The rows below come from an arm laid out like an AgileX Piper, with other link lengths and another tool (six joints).
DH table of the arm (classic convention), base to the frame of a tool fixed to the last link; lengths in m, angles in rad. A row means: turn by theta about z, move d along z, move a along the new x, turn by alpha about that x. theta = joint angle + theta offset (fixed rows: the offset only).
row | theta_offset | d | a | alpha
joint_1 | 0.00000 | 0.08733 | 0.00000 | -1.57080
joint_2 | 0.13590 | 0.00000 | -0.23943 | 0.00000
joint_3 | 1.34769 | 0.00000 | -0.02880 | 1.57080
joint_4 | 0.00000 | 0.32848 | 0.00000 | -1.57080
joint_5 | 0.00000 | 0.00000 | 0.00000 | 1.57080
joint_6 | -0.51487 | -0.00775 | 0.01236 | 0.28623
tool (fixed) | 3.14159 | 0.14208 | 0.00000 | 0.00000
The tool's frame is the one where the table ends.
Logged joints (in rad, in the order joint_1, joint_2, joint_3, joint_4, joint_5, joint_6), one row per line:
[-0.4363, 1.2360, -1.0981, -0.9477, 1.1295, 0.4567]
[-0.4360, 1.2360, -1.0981, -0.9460, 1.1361, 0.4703]
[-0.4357, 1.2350, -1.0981, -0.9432, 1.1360, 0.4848]
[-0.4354, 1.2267, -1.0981, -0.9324, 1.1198, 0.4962]
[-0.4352, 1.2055, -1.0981, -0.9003, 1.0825, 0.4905]
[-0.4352, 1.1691, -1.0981, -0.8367, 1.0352, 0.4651]
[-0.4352, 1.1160, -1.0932, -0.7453, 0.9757, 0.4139]
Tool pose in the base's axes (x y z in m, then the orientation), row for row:
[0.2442, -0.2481, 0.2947, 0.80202, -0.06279, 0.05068, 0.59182]
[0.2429, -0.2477, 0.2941, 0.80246, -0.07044, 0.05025, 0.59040]
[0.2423, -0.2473, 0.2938, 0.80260, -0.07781, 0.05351, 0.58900]
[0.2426, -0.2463, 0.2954, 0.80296, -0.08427, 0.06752, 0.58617]
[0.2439, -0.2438, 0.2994, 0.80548, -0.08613, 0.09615, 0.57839]
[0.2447, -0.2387, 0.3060, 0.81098, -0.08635, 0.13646, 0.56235]
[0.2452, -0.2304, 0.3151, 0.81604, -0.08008, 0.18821, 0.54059]
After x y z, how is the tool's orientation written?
As a quaternion, x y z w.
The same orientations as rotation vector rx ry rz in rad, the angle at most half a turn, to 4 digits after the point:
[1.8655, -0.1461, 0.1179]
[1.8677, -0.1639, 0.1170]
[1.8691, -0.1812, 0.1246]
[1.8721, -0.1965, 0.1574]
[1.8840, -0.2015, 0.2249]
[1.9097, -0.2033, 0.3213]
[1.9393, -0.1903, 0.4473]

